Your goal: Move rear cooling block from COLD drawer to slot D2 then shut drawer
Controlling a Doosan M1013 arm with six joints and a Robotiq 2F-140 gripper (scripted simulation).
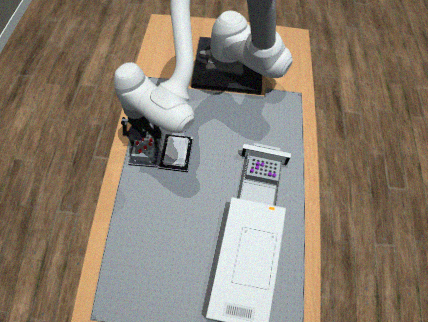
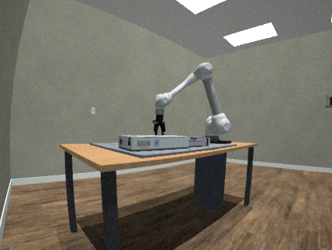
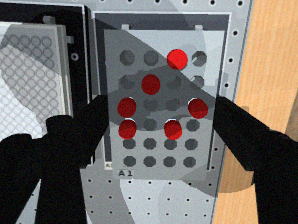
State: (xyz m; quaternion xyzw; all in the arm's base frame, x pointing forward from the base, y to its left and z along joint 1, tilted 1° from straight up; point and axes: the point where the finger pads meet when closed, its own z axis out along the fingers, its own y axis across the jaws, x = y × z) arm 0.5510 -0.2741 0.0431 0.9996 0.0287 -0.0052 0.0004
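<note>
My gripper is now 3 cm above the cooling block. The rest, counted from my hand: deck slot D2: 6 cm below; white cooler: 47 cm to the left, 25 cm ahead, 2 cm below.
</note>
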